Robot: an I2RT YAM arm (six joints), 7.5 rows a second.
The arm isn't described. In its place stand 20 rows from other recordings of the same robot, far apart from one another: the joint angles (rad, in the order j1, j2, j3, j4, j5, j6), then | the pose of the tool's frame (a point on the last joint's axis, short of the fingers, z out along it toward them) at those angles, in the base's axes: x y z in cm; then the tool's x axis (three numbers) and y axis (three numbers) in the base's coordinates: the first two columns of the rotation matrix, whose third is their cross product.
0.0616 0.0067 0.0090 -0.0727 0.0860 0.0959 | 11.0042 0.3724 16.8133 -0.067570 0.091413 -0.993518 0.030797 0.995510 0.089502
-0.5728 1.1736 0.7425 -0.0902 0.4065 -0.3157 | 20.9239 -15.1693 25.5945 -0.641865 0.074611 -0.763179 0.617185 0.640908 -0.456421
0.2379 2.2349 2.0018 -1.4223 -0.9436 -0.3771 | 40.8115 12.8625 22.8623 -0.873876 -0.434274 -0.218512 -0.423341 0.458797 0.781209
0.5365 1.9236 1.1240 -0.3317 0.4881 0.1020 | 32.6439 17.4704 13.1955 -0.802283 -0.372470 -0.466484 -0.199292 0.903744 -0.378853
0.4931 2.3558 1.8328 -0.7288 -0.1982 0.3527 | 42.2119 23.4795 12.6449 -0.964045 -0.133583 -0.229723 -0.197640 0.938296 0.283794
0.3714 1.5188 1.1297 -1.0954 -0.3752 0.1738 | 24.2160 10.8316 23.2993 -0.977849 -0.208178 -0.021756 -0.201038 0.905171 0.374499
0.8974 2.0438 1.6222 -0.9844 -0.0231 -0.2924 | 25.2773 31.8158 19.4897 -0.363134 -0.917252 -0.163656 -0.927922 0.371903 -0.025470
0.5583 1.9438 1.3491 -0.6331 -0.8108 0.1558 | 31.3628 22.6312 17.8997 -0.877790 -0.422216 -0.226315 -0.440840 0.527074 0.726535
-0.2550 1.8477 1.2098 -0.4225 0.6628 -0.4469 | 35.6944 -11.5684 18.0692 -0.973057 -0.098402 -0.208511 0.076726 0.714612 -0.695301
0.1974 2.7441 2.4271 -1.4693 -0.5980 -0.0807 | 47.9296 11.6301 9.5307 -0.951231 -0.258193 0.168809 -0.121110 0.815866 0.565416
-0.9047 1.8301 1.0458 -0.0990 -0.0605 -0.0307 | 23.2186 -29.1948 15.3446 -0.500690 0.587491 -0.635740 0.746074 0.665306 0.027227
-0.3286 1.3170 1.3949 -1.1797 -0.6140 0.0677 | 23.3684 -5.8007 35.5963 -0.841191 0.345231 -0.416189 0.074372 0.836218 0.543330
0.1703 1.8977 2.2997 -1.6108 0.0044 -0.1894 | 34.0607 5.8414 41.2099 -0.873563 -0.341254 -0.347034 -0.338459 0.938320 -0.070715
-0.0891 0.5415 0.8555 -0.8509 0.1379 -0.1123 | 10.1304 -1.3963 32.6427 -0.529298 -0.064157 -0.846007 0.147404 0.975019 -0.166163
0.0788 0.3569 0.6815 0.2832 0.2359 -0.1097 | 7.5288 -0.2401 40.2764 0.553308 -0.063088 -0.830584 0.176363 0.983394 0.042793
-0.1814 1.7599 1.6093 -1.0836 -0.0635 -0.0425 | 35.1579 -6.2188 29.1977 -0.934332 0.128263 -0.332523 0.119840 0.991736 0.045810
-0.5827 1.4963 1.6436 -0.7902 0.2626 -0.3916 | 26.2637 -18.4155 40.7102 -0.731728 0.040806 -0.680374 0.460479 0.765552 -0.449321
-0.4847 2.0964 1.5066 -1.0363 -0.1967 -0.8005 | 34.2495 -17.2494 14.6716 -0.950018 -0.295215 -0.101558 -0.309207 0.934651 0.175553
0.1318 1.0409 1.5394 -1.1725 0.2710 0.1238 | 15.7562 1.1275 44.3539 -0.604000 0.039947 -0.795982 0.156504 0.985242 -0.069312
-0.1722 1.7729 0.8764 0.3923 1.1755 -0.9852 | 33.8820 -9.2276 17.5836 -0.981499 -0.155033 -0.112355 0.079806 0.202148 -0.976098
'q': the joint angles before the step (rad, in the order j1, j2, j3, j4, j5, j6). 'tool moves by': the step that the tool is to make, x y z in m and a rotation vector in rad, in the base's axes. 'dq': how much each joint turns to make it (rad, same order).
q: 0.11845 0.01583 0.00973 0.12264 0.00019 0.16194
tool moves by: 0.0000 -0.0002 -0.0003 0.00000 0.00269 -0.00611
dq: 0.00025 -0.00088 0.00003 -0.00357 0.00636 -0.00042
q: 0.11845 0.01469 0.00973 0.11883 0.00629 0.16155
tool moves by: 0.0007 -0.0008 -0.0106 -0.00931 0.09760 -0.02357
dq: -0.00047 -0.00077 0.00054 -0.09935 0.02319 0.00076
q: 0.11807 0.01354 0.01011 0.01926 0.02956 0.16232
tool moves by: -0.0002 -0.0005 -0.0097 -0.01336 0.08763 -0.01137
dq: -0.00088 0.00044 -0.00007 -0.08798 0.01057 -0.00268
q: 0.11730 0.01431 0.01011 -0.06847 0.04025 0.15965
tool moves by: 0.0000 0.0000 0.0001 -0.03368 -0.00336 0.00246
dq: 0.00000 -0.00003 0.00007 0.00066 -0.00001 -0.03396
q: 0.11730 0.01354 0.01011 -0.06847 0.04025 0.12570
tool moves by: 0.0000 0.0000 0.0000 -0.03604 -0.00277 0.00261
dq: 0.00000 0.00000 0.00000 -0.00001 -0.00001 -0.03624
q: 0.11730 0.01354 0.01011 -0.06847 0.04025 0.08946
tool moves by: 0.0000 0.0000 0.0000 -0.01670 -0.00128 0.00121
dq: 0.00000 0.00000 0.00000 -0.00001 -0.00001 -0.01679
